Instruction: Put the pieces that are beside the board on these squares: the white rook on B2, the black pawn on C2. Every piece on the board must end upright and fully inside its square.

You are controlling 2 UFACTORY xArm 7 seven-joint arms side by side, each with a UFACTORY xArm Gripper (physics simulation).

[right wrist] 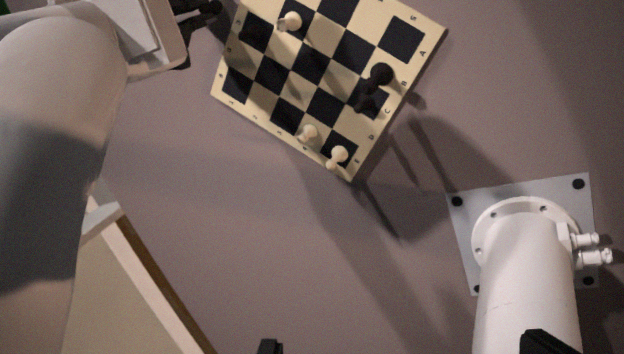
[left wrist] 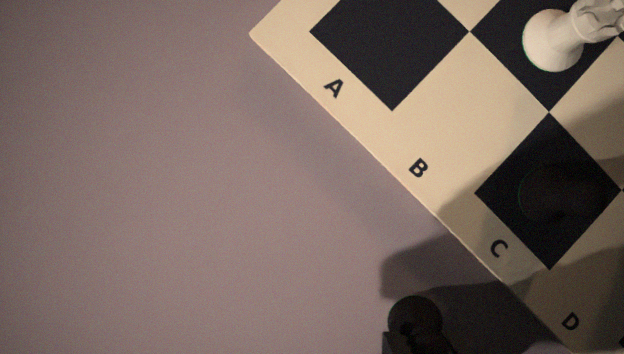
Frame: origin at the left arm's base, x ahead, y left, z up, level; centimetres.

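Seen in the pictures: left gripper, fingertip midpoint: [right wrist: 202, 11]; left arm's base, link origin: [right wrist: 524, 241].
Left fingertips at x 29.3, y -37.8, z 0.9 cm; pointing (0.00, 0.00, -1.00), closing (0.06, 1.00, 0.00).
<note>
Offsets run from my left fingertips to a thing's top centre.
The white rook {dz +3.0, dx -10.8, dy +5.4 cm} [left wrist: 552, 42] [right wrist: 292, 21] stands upright on B2 of the board {dz -0.3, dx -10.9, dy +10.6 cm} [left wrist: 425, 125] [right wrist: 440, 31]. The black pawn {dz +2.3, dx -1.5, dy +0.1 cm} [left wrist: 415, 316] [right wrist: 213, 6] is upright beside the board, off its lettered edge near C and D. My left gripper [left wrist: 417, 345] [right wrist: 200, 13] is low around the pawn and shut on it; in the left wrist view one fingertip shows against it and the other is hard to make out. No piece shows on the part of C2 in view. My right gripper [right wrist: 407, 345] is open and empty, away from the board, its fingertips wide apart.
A dark piece {dz +2.8, dx -5.6, dy +4.7 cm} [left wrist: 555, 195] stands on C1. In the right wrist view, two white pieces stand near E4 and E5, and a tall dark piece {dz +6.0, dx -18.5, dy +13.9 cm} [right wrist: 381, 74] near B5. An arm base plate [right wrist: 457, 240] and a pale box-like object [right wrist: 115, 280] flank the lower area.
</note>
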